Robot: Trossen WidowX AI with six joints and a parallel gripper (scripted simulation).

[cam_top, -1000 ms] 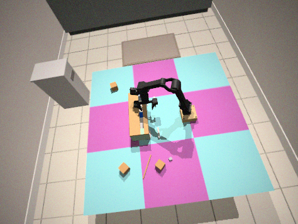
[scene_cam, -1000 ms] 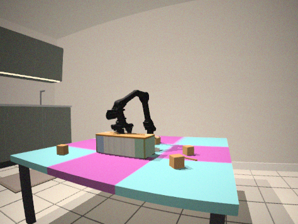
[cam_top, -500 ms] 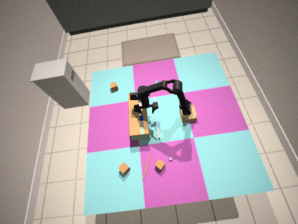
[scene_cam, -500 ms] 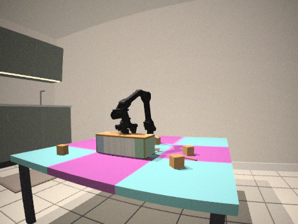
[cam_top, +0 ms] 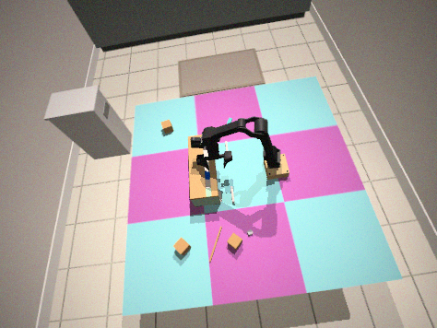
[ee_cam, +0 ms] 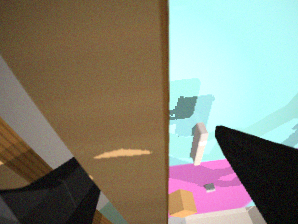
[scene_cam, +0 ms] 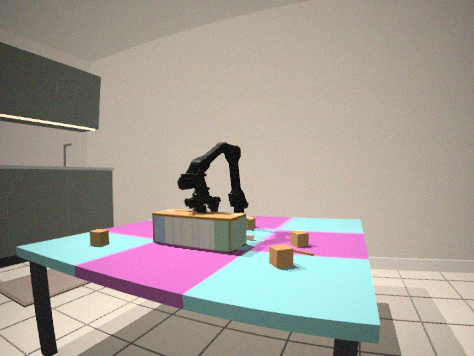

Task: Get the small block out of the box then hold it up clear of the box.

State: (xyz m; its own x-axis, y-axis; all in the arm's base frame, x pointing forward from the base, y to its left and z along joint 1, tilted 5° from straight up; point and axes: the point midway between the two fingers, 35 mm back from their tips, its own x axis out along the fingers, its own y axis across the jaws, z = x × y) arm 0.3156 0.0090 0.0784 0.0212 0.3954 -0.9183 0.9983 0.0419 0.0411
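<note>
Now: gripper tip 40 mm short of the box, 20 mm to the left of it and 30 mm above it. Also, from my gripper tip: thin stick (30 mm ahead, 380 mm to the left, 80 mm below); then blue block (50 mm ahead, 30 mm to the left).
</note>
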